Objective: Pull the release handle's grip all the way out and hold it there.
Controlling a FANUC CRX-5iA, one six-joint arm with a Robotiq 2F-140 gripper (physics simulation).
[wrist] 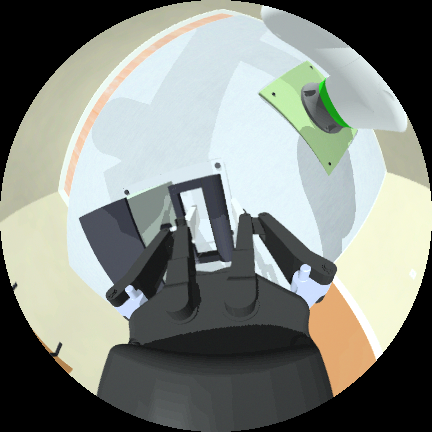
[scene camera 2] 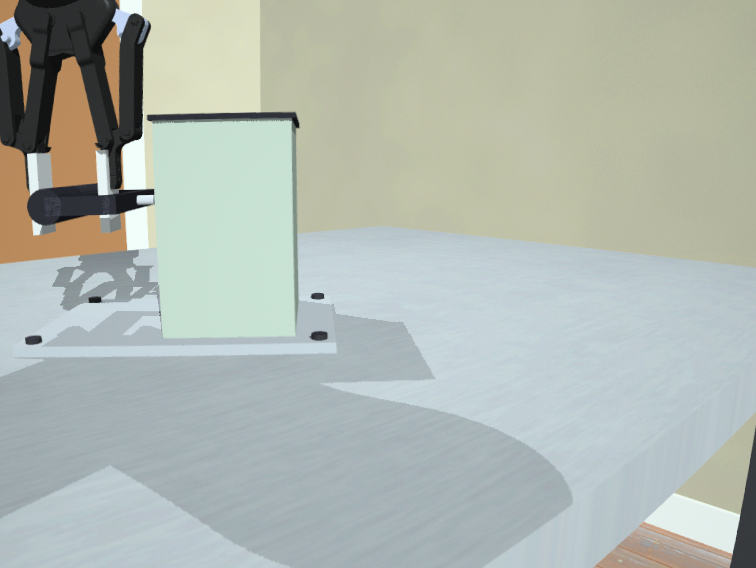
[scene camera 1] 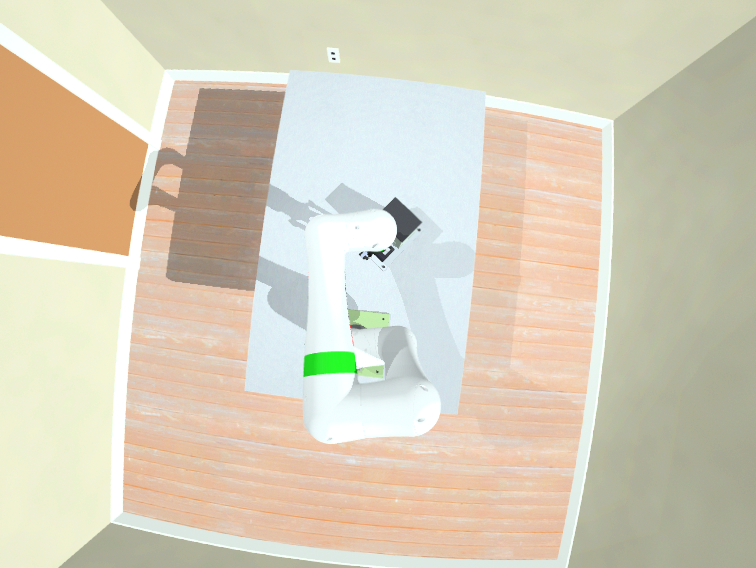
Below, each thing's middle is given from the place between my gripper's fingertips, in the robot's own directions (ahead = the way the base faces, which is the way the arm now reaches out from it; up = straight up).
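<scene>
My gripper is 8 cm above the pale base plate [scene camera 2: 97, 327], and it is also 3 cm to the left of the plate and 8 cm short of it.
</scene>
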